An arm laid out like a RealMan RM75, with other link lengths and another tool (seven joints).
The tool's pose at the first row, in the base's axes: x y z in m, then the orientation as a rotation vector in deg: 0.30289, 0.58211, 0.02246, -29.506, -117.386, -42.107
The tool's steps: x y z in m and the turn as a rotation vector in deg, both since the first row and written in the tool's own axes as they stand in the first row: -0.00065, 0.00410, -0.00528, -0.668, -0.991, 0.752; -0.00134, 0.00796, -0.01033, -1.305, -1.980, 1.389; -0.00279, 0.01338, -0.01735, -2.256, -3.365, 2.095; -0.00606, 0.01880, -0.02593, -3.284, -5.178, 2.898; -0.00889, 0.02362, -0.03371, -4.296, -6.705, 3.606; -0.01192, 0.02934, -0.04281, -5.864, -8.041, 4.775; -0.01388, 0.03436, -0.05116, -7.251, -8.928, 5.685; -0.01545, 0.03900, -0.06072, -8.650, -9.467, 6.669; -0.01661, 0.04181, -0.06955, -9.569, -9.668, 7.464; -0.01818, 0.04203, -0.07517, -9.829, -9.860, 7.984; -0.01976, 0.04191, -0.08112, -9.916, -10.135, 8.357; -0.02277, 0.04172, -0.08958, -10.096, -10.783, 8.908; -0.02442, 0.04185, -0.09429, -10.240, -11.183, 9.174; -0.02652, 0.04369, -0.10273, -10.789, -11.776, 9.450
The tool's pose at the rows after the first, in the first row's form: 0.30885, 0.58156, 0.02551, -31.092, -117.820, -42.247; 0.31455, 0.58099, 0.02834, -32.551, -118.297, -42.420; 0.32277, 0.58019, 0.03189, -34.454, -119.010, -42.831; 0.33289, 0.57819, 0.03459, -36.716, -120.033, -43.205; 0.34194, 0.57633, 0.03713, -38.751, -120.819, -43.651; 0.35242, 0.57423, 0.04036, -41.485, -121.033, -44.427; 0.36146, 0.57220, 0.04394, -43.640, -120.979, -45.225; 0.37080, 0.56912, 0.04827, -45.702, -120.548, -46.031; 0.37838, 0.56520, 0.05207, -47.123, -120.044, -46.483; 0.38271, 0.56148, 0.05330, -47.884, -119.881, -46.403; 0.38703, 0.55729, 0.05457, -48.444, -119.921, -46.221; 0.39358, 0.55125, 0.05573, -49.429, -120.174, -45.972; 0.39735, 0.54806, 0.05646, -49.984, -120.352, -45.900; 0.40462, 0.54361, 0.05899, -50.889, -120.552, -46.228
